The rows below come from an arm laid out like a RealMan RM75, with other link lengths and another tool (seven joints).
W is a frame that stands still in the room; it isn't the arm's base.
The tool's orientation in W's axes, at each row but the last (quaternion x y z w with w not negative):
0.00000, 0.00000, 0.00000, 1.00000
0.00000, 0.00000, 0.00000, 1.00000
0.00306, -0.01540, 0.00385, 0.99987
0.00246, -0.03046, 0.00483, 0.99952
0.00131, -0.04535, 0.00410, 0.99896
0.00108, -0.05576, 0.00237, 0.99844
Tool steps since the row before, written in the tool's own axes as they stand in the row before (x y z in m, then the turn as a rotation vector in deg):
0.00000, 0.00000, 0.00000, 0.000, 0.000, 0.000
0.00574, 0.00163, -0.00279, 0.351, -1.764, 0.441
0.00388, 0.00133, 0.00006, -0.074, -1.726, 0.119
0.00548, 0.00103, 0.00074, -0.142, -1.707, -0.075
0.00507, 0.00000, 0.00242, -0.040, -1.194, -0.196
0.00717, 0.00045, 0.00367, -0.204, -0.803, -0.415
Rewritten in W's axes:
0.00000, 0.00000, 0.00000, 0.000, 0.000, 0.000
0.00574, 0.00163, -0.00279, 0.351, -1.764, 0.441
0.00387, 0.00136, 0.00019, -0.064, -1.727, 0.106
0.00541, 0.00108, 0.00108, -0.120, -1.708, -0.091
0.00483, 0.00003, 0.00287, -0.012, -1.194, -0.201
0.00671, 0.00047, 0.00445, -0.153, -0.803, -0.437

